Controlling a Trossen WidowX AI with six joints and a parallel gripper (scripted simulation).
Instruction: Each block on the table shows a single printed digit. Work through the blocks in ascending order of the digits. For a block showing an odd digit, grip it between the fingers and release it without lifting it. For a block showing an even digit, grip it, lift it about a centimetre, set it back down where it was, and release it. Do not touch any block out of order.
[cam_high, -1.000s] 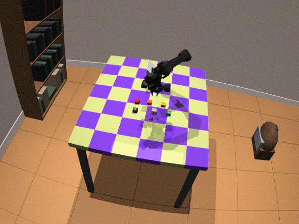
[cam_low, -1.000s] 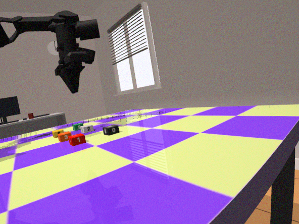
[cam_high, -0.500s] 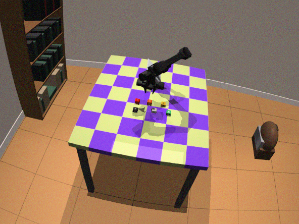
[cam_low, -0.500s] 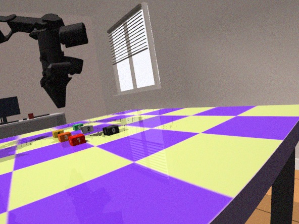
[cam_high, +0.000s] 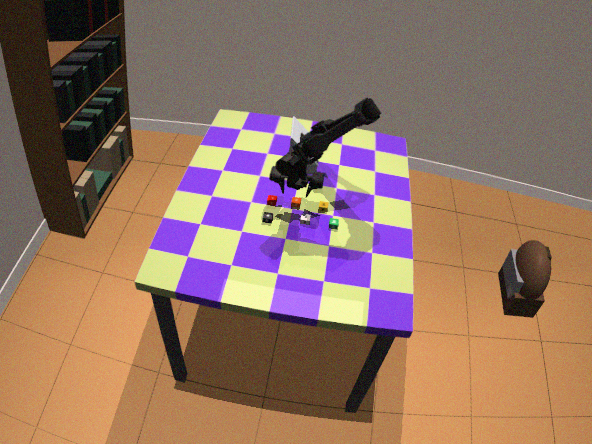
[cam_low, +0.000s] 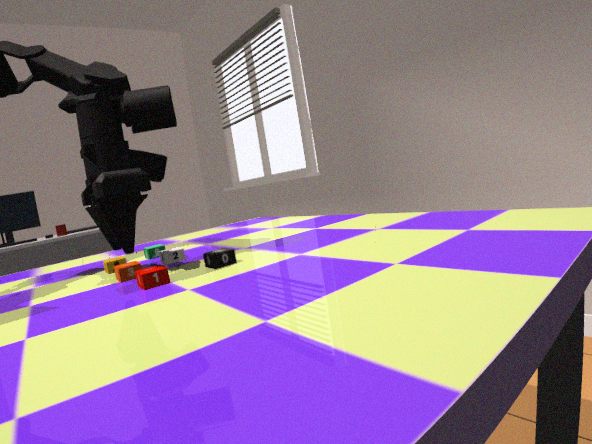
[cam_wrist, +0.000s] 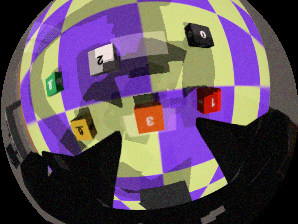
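My gripper tip is now 30 mm above the orange block marked 3 and 10 mm to the right of it. Round my gripper tip: red block marked 1: 80 mm to the right, 30 mm below, 10 mm ahead; yellow block: 110 mm to the left, 30 mm below, 10 mm ahead; white block marked 2: 90 mm ahead, 40 mm to the left, 30 mm below.
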